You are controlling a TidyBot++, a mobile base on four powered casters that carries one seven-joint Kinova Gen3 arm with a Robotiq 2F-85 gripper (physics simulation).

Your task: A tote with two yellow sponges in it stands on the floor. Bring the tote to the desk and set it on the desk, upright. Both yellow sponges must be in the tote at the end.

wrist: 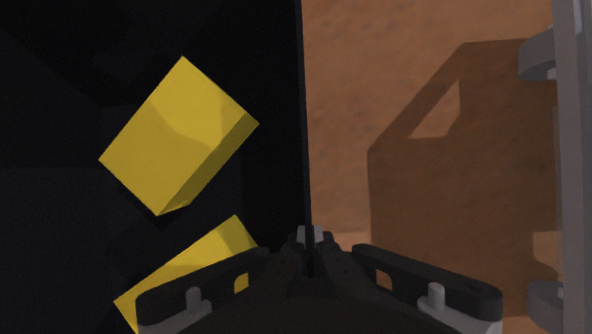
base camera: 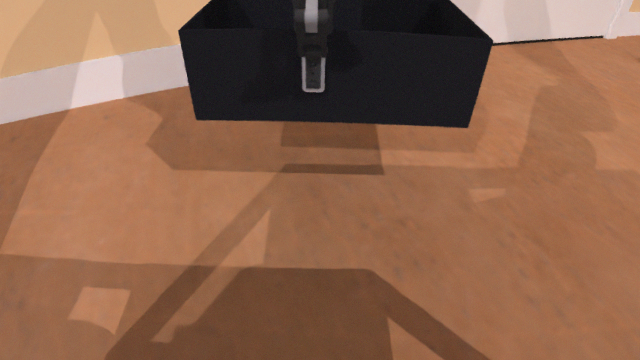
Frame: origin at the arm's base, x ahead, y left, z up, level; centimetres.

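Where they show: gripper, fingertip midpoint: (base camera: 313,88).
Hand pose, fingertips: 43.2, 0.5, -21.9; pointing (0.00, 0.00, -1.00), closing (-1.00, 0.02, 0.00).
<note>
Things, the pixels of their top centre, and the offset from my fingertips, as dx, dy, dz. Level surfaces: height alone.
- black tote, middle of its top: (wrist: 109,244) (base camera: 335,2) +9.8, -2.3, +6.2
- second yellow sponge, middle of its top: (wrist: 186,301) +9.4, +3.9, +0.9
- Brown floor, its level: dz -17.8
The black tote (base camera: 400,82) (wrist: 272,45) is upright and raised above the floor, with shadow and floor showing below it in the base camera view. My gripper (base camera: 313,75) (wrist: 310,238) is shut on the tote's near wall, about midway along its rim. One yellow sponge (wrist: 175,135) lies inside the tote in the wrist view. A second yellow sponge (wrist: 190,259) lies in it lower down, partly hidden by a gripper finger. The near wall hides the sponges in the base camera view. The desk does not show in either view.
A tan wall (base camera: 30,35) with a white baseboard (base camera: 95,80) stands behind the tote at the left. A white door-like panel (base camera: 550,20) is at the upper right. Brown floor (base camera: 425,225) carries shadows. A grey structure (wrist: 572,175) lines the wrist view's right edge.
</note>
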